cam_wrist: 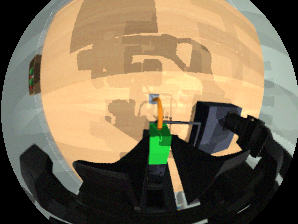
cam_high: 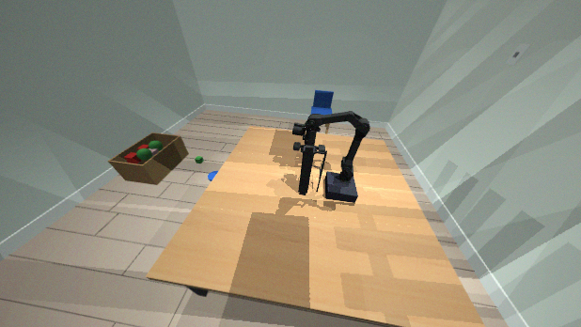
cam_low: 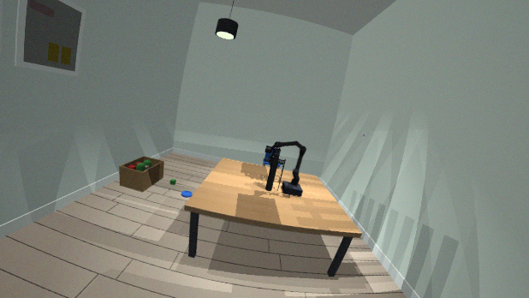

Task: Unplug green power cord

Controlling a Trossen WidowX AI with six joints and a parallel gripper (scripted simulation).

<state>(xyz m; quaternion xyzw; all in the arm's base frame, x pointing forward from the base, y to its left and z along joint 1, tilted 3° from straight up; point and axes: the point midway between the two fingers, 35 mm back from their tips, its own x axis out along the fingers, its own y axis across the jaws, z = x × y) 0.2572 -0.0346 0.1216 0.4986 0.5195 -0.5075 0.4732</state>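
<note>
Now: the green plug 30 mm to the left of my gripper tip. Round my gripper tip: thin dark cord: 80 mm behind, 50 mm below, 40 mm to the left.
</note>
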